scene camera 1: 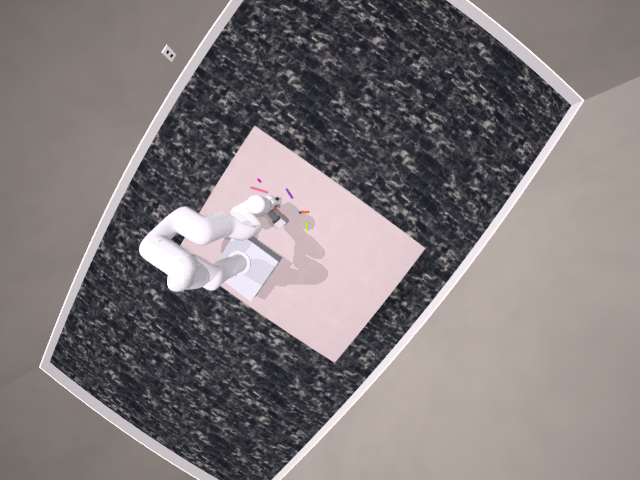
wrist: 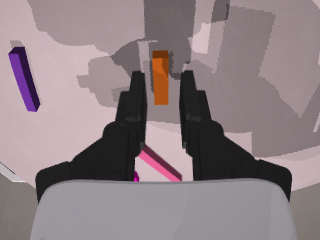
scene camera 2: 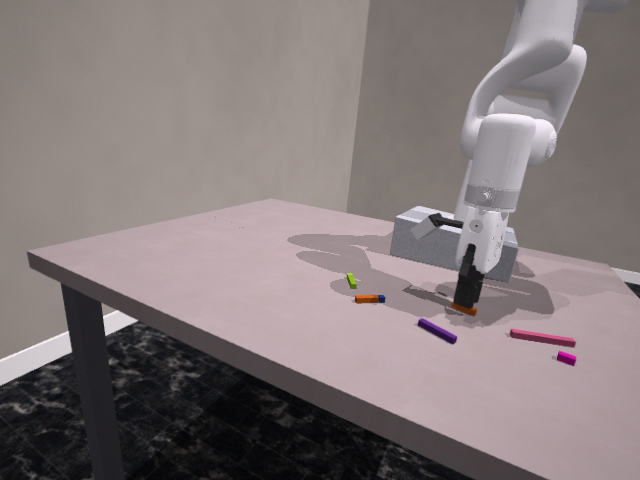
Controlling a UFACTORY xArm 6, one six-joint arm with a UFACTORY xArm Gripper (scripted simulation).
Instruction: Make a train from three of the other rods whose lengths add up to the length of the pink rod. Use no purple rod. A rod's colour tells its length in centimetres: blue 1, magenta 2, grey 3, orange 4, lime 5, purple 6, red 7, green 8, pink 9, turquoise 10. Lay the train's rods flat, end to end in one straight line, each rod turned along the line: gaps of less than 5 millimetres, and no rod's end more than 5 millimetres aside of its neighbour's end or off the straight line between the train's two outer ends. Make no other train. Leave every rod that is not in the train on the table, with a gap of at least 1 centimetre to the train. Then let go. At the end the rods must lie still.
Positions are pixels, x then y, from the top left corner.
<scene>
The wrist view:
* my gripper: 163,87
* purple rod: 23,76
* orange rod: 160,60
</scene>
